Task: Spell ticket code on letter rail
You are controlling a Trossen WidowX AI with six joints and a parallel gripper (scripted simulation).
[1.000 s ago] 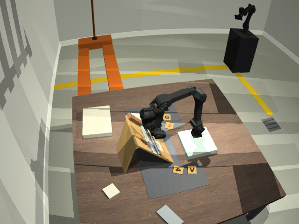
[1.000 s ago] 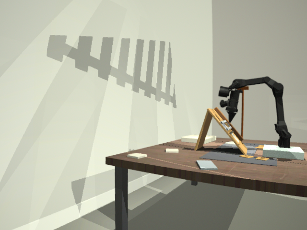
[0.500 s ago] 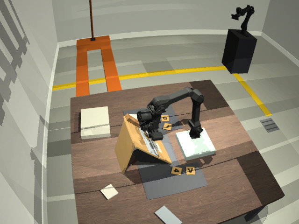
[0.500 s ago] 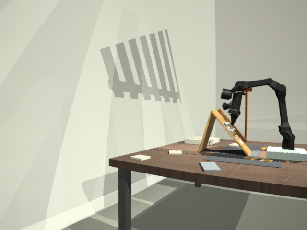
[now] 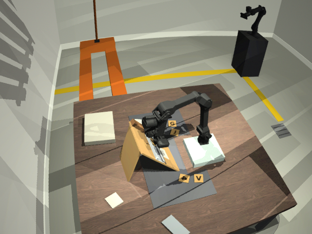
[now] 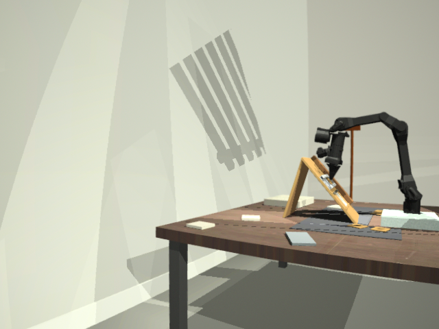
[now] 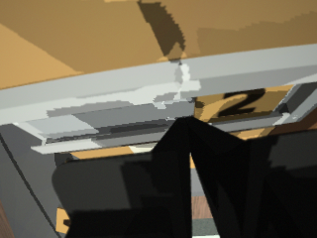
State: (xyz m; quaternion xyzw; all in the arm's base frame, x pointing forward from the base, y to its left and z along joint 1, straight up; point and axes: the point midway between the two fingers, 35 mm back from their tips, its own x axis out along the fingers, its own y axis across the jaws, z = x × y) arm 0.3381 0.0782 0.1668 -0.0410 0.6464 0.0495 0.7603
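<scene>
The white ticket is 8 cm below my gripper tip and 5 cm behind it. From my gripper tip the other things lie so: white card (33 cm to the right, 17 cm below, 3 cm ahead); then grey-blue pad (46 cm to the left, 17 cm below, 2 cm behind); then grey mat (17 cm below, 14 cm behind, 5 cm to the right).
</scene>
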